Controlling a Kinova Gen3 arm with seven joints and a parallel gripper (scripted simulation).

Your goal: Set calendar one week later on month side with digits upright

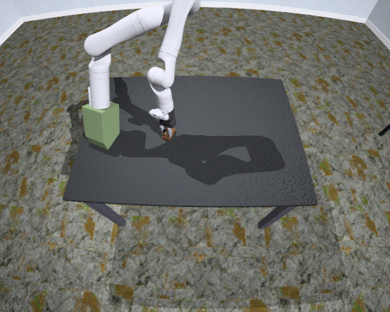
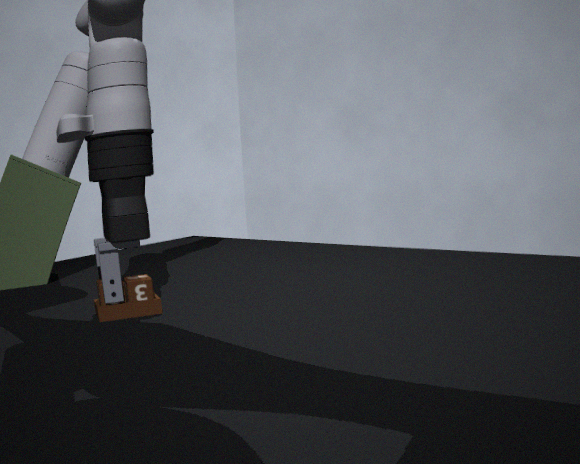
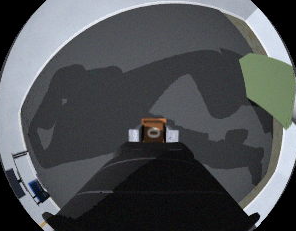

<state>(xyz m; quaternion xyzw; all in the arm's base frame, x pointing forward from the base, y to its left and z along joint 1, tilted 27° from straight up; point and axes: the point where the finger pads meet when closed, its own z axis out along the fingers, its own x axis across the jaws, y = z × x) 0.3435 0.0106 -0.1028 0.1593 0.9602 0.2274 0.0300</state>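
Right now my hand is 20 mm to the right of the brown calendar tray and 30 mm above it. Round my hand: cube 10 mm ahead, 30 mm to the left, 10 mm below.
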